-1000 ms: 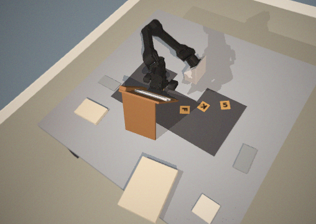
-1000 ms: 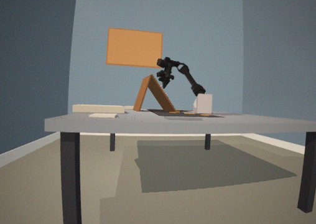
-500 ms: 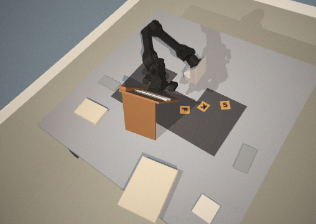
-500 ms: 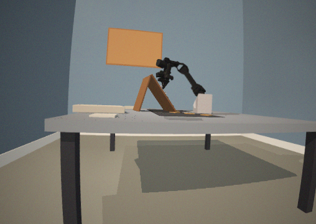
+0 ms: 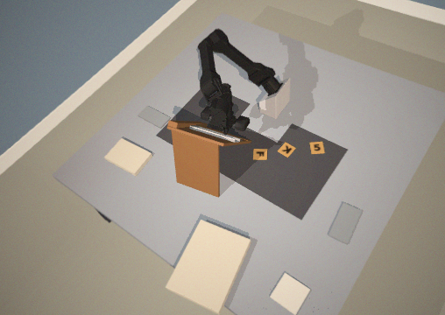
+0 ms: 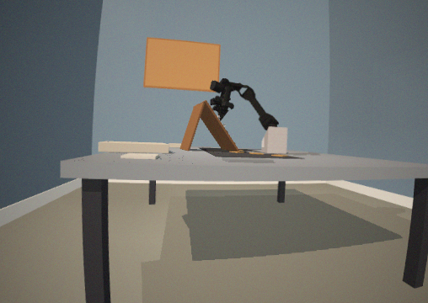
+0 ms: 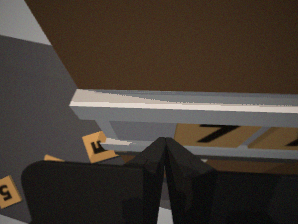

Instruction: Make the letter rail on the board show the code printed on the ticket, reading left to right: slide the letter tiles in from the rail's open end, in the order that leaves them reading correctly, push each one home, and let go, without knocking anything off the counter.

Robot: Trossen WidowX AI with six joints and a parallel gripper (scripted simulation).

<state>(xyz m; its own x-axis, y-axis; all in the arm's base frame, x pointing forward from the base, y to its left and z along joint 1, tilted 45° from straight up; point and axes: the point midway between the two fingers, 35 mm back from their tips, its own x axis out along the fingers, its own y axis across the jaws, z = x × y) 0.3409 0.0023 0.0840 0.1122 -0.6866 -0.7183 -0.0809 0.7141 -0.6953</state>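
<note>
Right now my gripper tip is 14 cm past the k tile, 20 cm to the right of it and 17 cm above it. Also, from my gripper tip: white ticket: 5 cm behind, 2 cm to the right, 9 cm below; f tile: 7 cm behind, 11 cm to the left, 17 cm below; y tile: 2 cm ahead, 10 cm to the right, 1 cm below.
</note>
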